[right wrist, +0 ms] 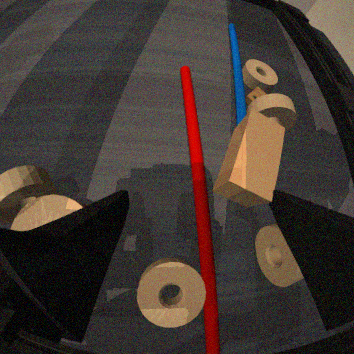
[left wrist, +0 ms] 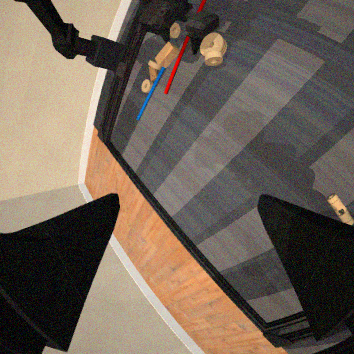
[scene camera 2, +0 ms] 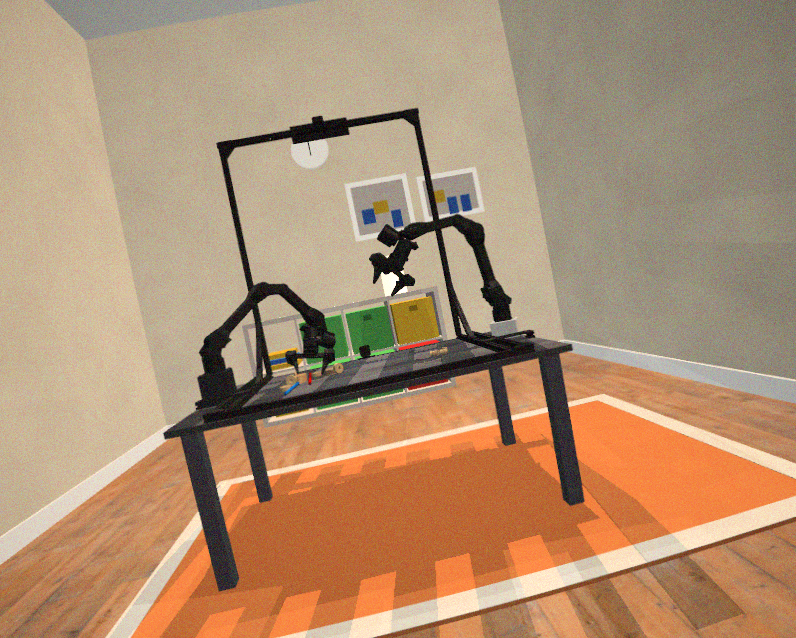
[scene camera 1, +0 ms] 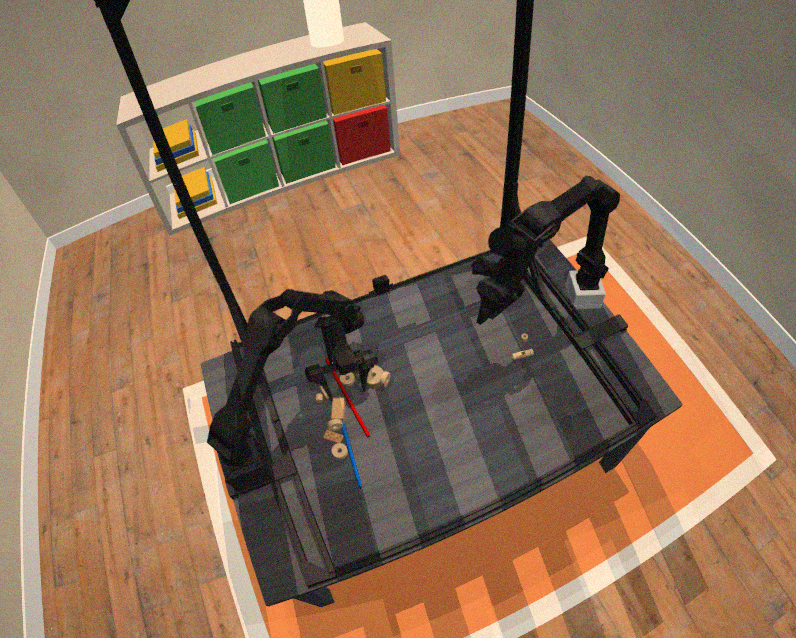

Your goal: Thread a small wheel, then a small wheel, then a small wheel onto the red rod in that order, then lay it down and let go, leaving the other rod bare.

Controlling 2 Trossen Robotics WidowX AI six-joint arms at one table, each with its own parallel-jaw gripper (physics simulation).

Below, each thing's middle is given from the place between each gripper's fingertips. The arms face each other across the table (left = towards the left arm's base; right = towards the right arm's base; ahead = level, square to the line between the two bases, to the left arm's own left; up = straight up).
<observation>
Now: the red rod [right wrist: 206, 259] 15 cm behind my left hand, 32 cm to the right of it and 27 cm below it. Round my left hand: wooden block [right wrist: 247, 175]: 11 cm behind, 36 cm to the right, 26 cm below; then blue rod [right wrist: 240, 107]: 1 cm ahead, 38 cm to the right, 27 cm below.
Now: right hand 10 mm past the red rod and 10 mm above it. Round my right hand: wooden block: 40 mm to the right, 30 mm ahead; then blue rod: 150 mm ahead, 70 mm to the right, 10 mm below.
</observation>
